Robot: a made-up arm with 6 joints. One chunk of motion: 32 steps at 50 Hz.
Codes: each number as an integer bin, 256 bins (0 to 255) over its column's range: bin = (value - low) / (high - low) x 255, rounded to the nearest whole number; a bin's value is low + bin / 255 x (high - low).
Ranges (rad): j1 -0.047..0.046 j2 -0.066..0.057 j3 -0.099..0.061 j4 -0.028..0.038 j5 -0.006..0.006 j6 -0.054..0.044
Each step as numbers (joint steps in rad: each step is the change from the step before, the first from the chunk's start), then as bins.
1 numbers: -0.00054 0.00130 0.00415 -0.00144 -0.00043 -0.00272
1 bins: 127 140 164 103 118 133
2 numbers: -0.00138 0.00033 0.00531 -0.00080 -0.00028 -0.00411
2 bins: 125 138 166 105 122 130
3 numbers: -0.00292 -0.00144 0.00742 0.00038 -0.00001 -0.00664
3 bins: 121 134 170 110 127 123
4 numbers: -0.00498 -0.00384 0.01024 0.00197 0.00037 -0.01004
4 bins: 115 129 174 116 135 114
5 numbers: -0.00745 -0.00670 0.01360 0.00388 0.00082 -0.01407
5 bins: 108 123 179 123 145 104
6 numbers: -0.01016 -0.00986 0.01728 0.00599 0.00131 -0.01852
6 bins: 101 116 185 131 155 92
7 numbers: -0.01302 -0.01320 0.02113 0.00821 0.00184 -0.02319
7 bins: 93 109 191 140 167 80
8 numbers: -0.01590 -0.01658 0.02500 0.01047 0.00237 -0.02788
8 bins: 85 102 198 149 178 68
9 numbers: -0.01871 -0.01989 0.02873 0.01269 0.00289 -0.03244
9 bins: 78 96 204 157 189 56
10 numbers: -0.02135 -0.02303 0.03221 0.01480 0.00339 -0.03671
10 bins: 70 89 209 165 200 45
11 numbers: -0.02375 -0.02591 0.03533 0.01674 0.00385 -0.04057
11 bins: 64 83 214 173 209 35
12 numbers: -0.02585 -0.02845 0.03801 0.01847 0.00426 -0.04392
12 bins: 58 78 218 180 218 26
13 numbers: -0.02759 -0.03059 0.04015 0.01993 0.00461 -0.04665
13 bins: 53 73 222 185 225 19
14 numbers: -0.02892 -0.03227 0.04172 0.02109 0.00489 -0.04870
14 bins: 50 70 224 190 231 14
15 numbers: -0.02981 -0.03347 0.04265 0.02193 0.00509 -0.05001
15 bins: 47 67 226 193 236 10
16 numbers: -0.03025 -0.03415 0.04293 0.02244 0.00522 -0.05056
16 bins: 46 66 226 195 238 9
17 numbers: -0.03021 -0.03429 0.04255 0.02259 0.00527 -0.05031
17 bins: 46 66 226 195 239 10
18 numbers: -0.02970 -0.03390 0.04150 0.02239 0.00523 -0.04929
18 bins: 47 67 224 195 239 12
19 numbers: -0.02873 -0.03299 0.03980 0.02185 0.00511 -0.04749
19 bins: 50 68 221 193 236 17
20 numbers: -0.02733 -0.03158 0.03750 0.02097 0.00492 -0.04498
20 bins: 54 71 218 189 232 23
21 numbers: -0.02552 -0.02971 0.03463 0.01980 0.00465 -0.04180
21 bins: 59 75 213 185 226 32
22 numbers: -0.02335 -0.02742 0.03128 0.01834 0.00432 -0.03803
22 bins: 65 80 208 179 219 42
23 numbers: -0.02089 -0.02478 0.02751 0.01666 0.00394 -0.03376
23 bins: 72 85 202 173 211 53
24 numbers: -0.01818 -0.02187 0.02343 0.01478 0.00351 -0.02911
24 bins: 79 91 195 165 202 65
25 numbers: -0.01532 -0.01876 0.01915 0.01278 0.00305 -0.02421
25 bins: 87 98 188 158 192 78
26 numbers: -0.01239 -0.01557 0.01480 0.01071 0.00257 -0.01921
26 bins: 95 105 181 150 182 91
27 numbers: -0.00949 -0.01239 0.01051 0.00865 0.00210 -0.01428
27 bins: 103 111 175 142 172 103
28 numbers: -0.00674 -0.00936 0.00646 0.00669 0.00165 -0.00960
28 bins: 110 117 168 134 163 116
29 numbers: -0.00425 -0.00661 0.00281 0.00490 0.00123 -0.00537
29 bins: 117 123 162 127 154 127
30 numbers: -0.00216 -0.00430 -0.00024 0.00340 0.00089 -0.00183
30 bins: 123 128 157 121 146 136
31 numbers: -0.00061 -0.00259 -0.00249 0.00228 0.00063 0.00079
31 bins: 127 131 154 117 141 143
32 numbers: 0.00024 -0.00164 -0.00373 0.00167 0.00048 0.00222
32 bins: 130 133 152 115 138 146
